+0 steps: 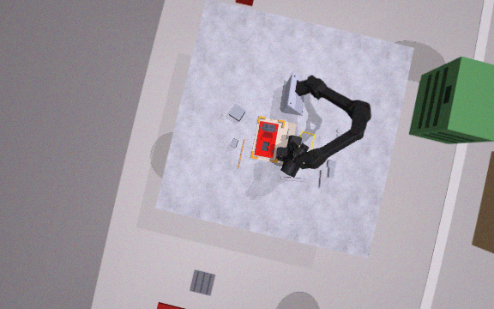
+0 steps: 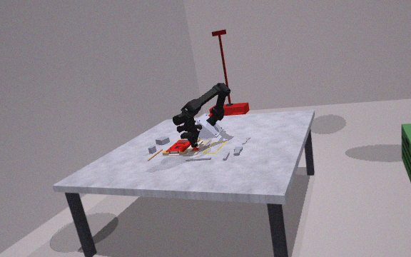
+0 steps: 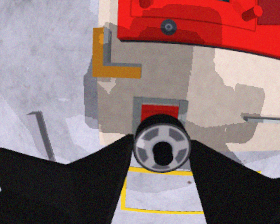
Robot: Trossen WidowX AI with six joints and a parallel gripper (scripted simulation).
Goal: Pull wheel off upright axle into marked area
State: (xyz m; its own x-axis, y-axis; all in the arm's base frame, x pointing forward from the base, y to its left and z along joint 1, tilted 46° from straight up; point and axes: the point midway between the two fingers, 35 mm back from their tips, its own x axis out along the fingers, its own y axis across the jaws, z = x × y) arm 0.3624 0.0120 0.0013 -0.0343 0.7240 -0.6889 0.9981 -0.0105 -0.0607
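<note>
Right now the black axle is 10 mm below my gripper tip. The rest, counted from my gripper tip: wheel right at my gripper tip.
</note>
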